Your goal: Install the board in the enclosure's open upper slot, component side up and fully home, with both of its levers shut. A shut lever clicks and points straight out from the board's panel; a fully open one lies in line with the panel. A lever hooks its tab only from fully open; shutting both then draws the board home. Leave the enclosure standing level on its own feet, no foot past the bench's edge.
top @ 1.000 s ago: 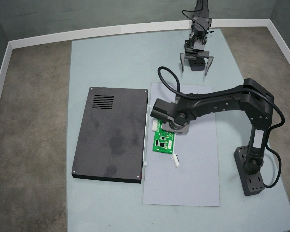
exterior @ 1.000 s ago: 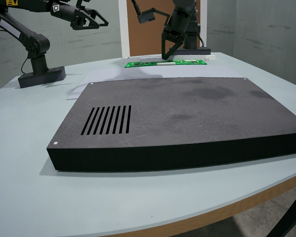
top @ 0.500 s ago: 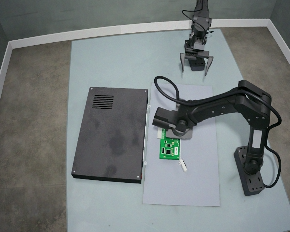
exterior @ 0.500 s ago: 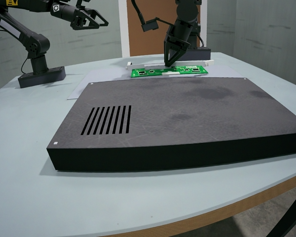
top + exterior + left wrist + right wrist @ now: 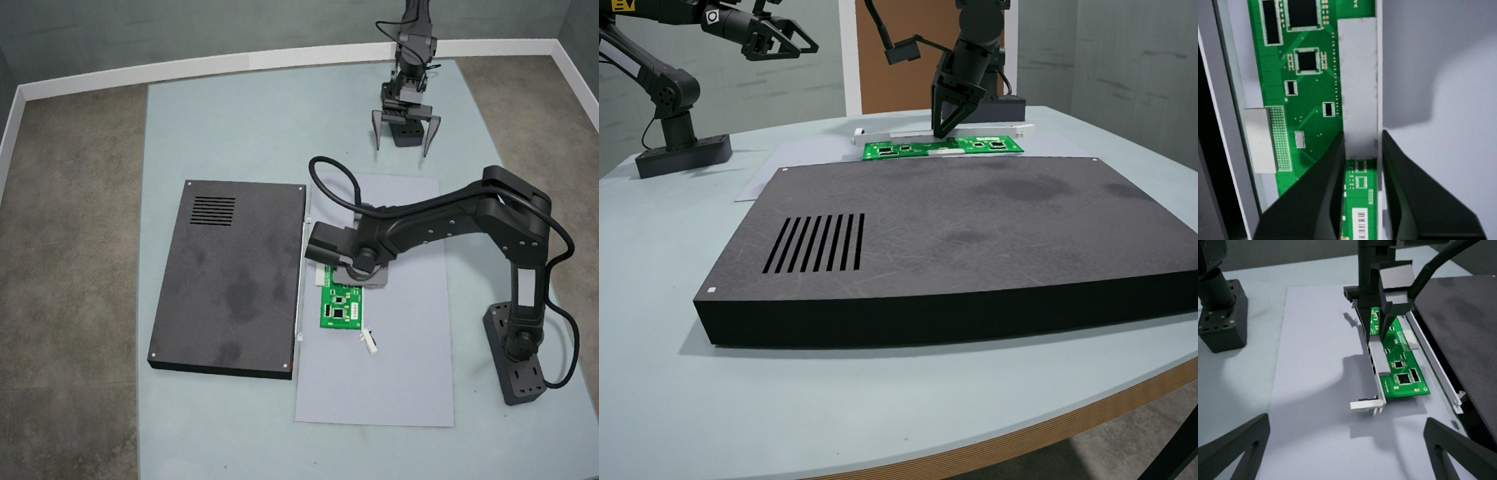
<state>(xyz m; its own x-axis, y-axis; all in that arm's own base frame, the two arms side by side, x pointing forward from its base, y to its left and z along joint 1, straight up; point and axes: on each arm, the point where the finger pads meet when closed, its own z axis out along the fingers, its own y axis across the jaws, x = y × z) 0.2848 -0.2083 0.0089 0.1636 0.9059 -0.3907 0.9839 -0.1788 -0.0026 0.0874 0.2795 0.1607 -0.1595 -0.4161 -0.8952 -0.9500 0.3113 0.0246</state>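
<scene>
Now: the grey mat 4 cm behind my left hand, 1 cm to the left of it and 6 cm below it. Round my left hand: black enclosure 22 cm ahead, 7 cm to the right, 2 cm below.
</scene>
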